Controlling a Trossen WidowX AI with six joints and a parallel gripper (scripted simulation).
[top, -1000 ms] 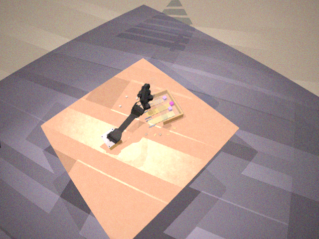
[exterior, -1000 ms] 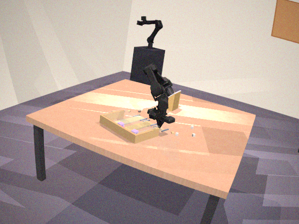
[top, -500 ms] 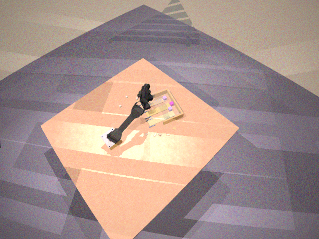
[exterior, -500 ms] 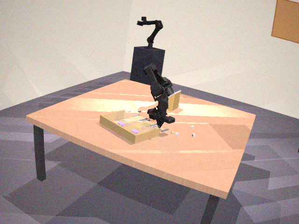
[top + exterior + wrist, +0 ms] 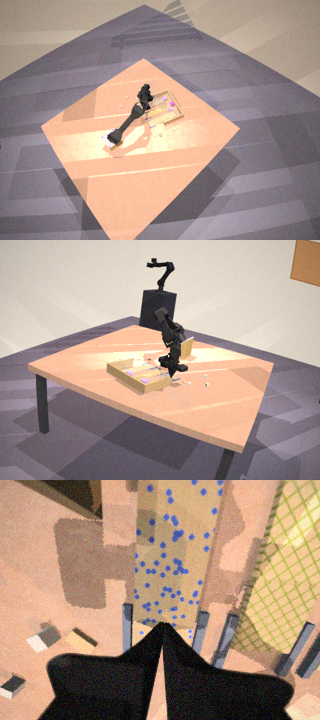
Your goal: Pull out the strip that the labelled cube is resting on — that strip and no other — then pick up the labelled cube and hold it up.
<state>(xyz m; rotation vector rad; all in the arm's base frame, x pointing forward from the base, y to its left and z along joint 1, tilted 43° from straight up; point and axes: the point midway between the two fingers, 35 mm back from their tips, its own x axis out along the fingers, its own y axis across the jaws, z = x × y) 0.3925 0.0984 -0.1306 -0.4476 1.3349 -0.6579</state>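
Now: the cross-hatched strip 11 cm to the right of my gripper tip and 9 cm ahead of it.
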